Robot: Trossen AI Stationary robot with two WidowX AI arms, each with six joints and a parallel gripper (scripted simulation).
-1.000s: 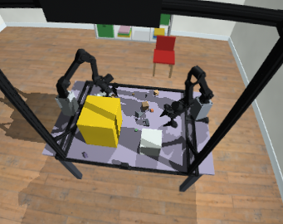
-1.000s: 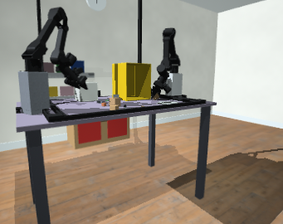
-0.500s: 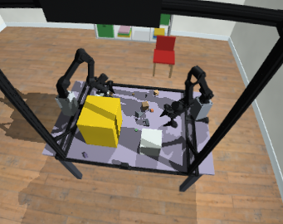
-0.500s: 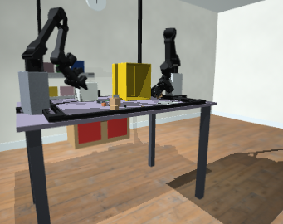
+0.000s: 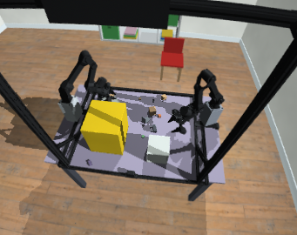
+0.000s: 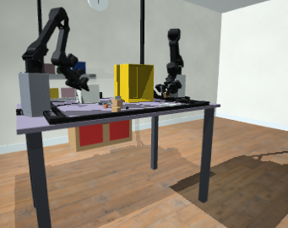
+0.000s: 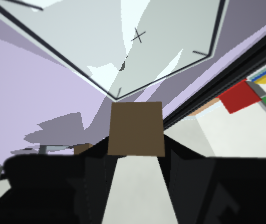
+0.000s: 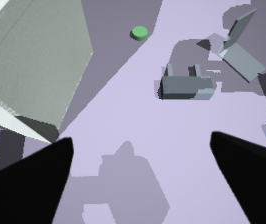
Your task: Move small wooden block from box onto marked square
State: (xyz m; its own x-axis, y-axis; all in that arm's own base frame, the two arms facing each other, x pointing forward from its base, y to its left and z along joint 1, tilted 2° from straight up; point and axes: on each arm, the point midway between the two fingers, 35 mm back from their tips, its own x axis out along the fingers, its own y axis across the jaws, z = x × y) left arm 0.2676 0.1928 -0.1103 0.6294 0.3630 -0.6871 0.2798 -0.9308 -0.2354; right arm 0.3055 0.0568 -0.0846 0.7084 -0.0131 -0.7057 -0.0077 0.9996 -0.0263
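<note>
Right now my left hand is 90 mm above the marked square, 40 mm to the right of it and 10 mm short of it. From my left hand the other things lie so: grey part 340 mm to the right, 250 mm behind, 80 mm below.
</note>
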